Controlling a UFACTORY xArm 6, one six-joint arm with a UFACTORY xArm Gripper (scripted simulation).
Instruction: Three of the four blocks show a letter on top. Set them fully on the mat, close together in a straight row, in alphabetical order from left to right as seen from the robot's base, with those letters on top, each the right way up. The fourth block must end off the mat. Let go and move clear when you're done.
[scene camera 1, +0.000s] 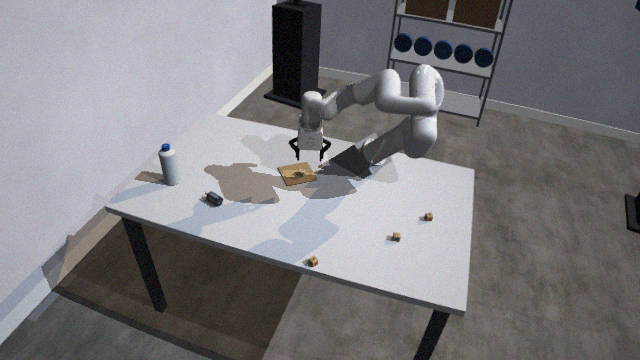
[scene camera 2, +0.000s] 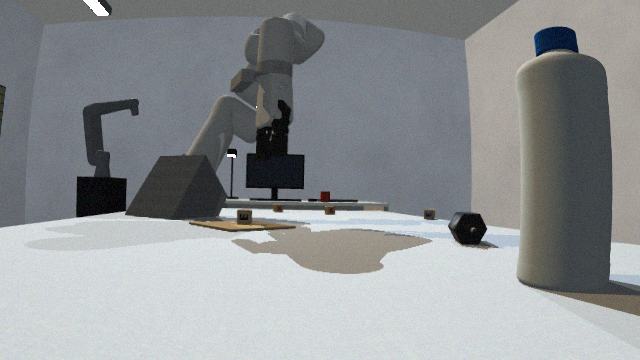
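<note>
Scene camera 1: my gripper (scene camera 1: 309, 159). Scene camera 2: gripper again (scene camera 2: 270, 157), plus black hexagonal object (scene camera 2: 467, 228).
</note>
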